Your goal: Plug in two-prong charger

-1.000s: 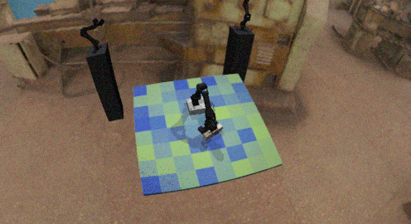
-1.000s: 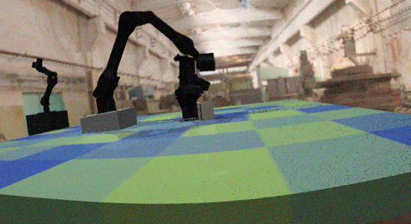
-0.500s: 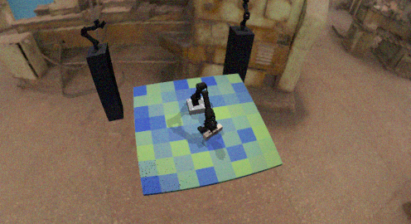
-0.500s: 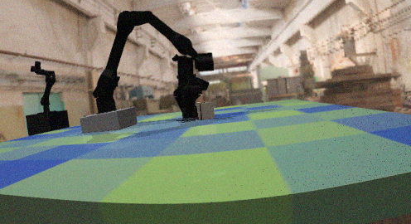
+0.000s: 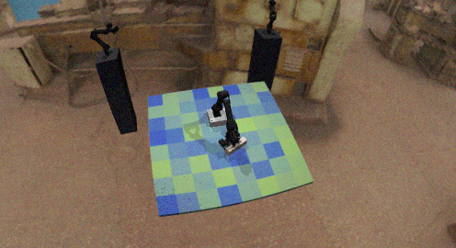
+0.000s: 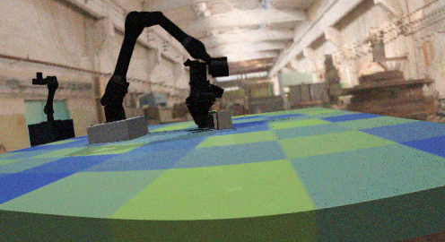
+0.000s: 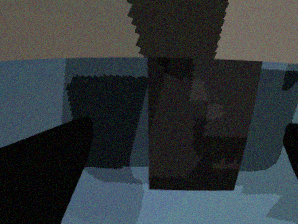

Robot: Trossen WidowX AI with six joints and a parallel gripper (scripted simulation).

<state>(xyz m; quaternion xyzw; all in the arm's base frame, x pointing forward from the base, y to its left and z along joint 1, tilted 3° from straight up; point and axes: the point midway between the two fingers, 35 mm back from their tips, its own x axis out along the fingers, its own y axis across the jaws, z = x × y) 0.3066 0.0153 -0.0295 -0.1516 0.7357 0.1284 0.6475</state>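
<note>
Right now the black two-prong charger is 30 mm ahead of my gripper tip, 20 mm to the left of it and 10 mm above it.
</note>
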